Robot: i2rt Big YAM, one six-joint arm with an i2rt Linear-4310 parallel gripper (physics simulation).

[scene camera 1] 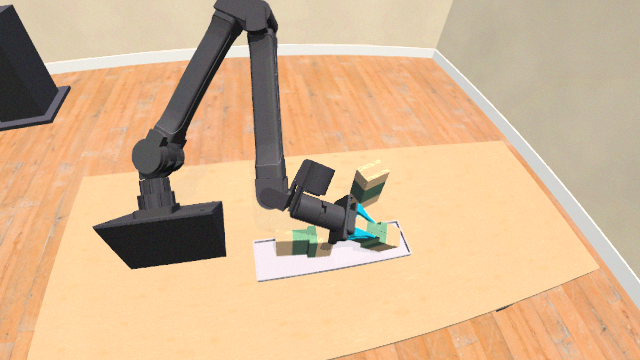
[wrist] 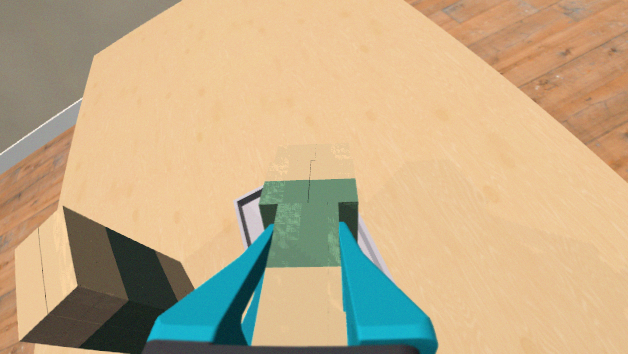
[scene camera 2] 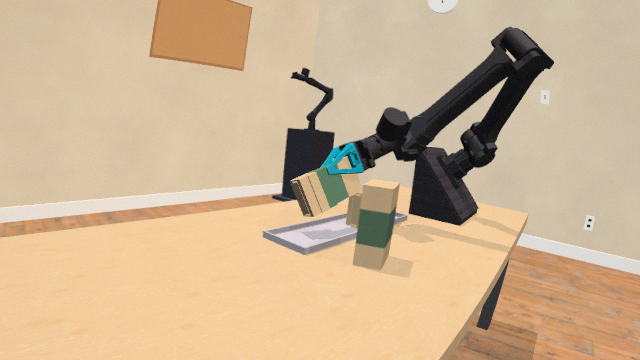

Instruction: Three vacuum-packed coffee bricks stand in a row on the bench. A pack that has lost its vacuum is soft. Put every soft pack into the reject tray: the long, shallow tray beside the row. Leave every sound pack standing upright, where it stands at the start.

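Frame: origin at the arm's base, x ahead, y left, z up, level; millimetres.
Where they show: gripper, fingertip midpoint: [scene camera 1: 374, 230] [wrist: 308, 232] [scene camera 2: 323, 171]; arm's base, link origin: [scene camera 1: 158, 213] [scene camera 2: 448, 171].
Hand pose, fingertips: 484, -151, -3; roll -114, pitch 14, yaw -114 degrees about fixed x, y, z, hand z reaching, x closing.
Observation:
Each offset is from my fingertips to the top centre of the thing, as dx, dy, dz. Level surfaces: height alone.
My gripper [scene camera 1: 376, 229] [scene camera 2: 326, 170] [wrist: 308, 232] is shut on a tan coffee pack with a green band @[-7, +11, +39] [scene camera 1: 392, 241] [scene camera 2: 332, 189] [wrist: 310, 245]. This pack is tilted and hangs above the right part of the reject tray @[-71, +34, -116] [scene camera 1: 295, 271] [scene camera 2: 282, 240] [wrist: 252, 220] in scene camera 1; its green band has a narrowed, stepped part at the fingers. A second pack @[-151, +53, -45] [scene camera 1: 295, 243] [scene camera 2: 353, 210] lies in the tray's left part, also with a stepped green band; the standing pack partly hides it in scene camera 2. A third pack @[+70, +173, +11] [scene camera 1: 370, 188] [scene camera 2: 376, 225] [wrist: 92, 260] stands upright on the bench outside the tray, with straight sides.
The arm's black base [scene camera 1: 165, 240] [scene camera 2: 437, 192] stands at the left of the bench @[dz -130] [scene camera 1: 475, 225] [scene camera 2: 150, 280] in scene camera 1. The standing pack is close behind the gripper there. A second arm on a dark pedestal [scene camera 2: 309, 160] stands beyond the bench.

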